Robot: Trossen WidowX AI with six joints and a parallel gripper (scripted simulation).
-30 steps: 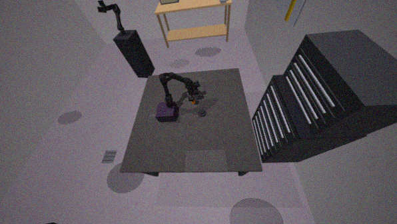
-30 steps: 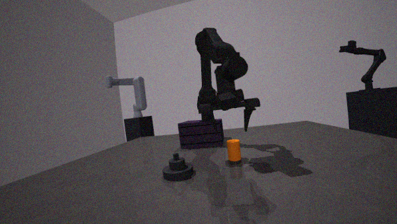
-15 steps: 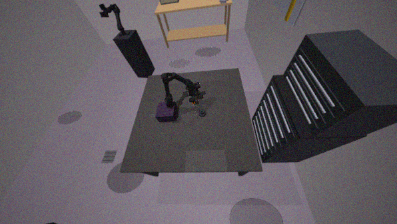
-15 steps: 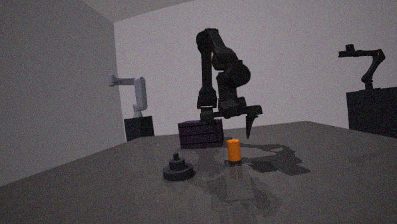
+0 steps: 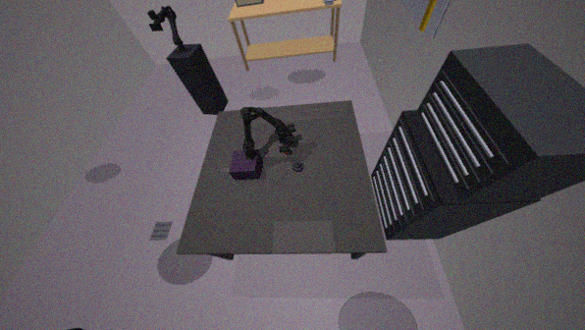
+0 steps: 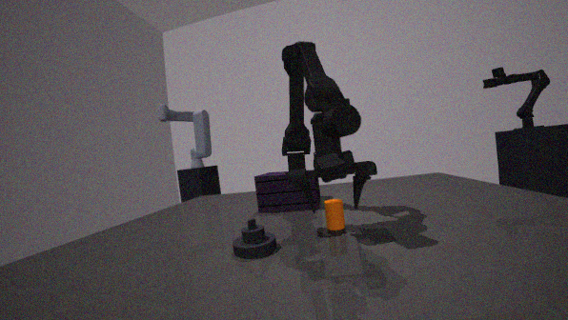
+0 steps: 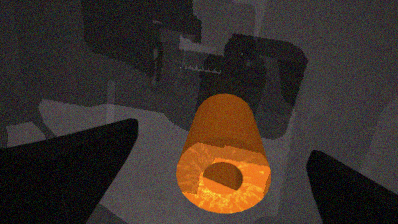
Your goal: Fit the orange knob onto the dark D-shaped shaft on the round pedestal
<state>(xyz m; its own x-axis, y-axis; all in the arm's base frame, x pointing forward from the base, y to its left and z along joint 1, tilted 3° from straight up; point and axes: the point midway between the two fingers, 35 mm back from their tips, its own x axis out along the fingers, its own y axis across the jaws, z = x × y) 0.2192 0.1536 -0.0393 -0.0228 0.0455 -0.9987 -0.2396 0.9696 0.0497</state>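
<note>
My gripper tip is 1 cm past the orange knob and 1 cm above it. The rest, counted from my gripper tip: D-shaped shaft 14 cm to the right, 12 cm ahead, 1 cm below.
</note>
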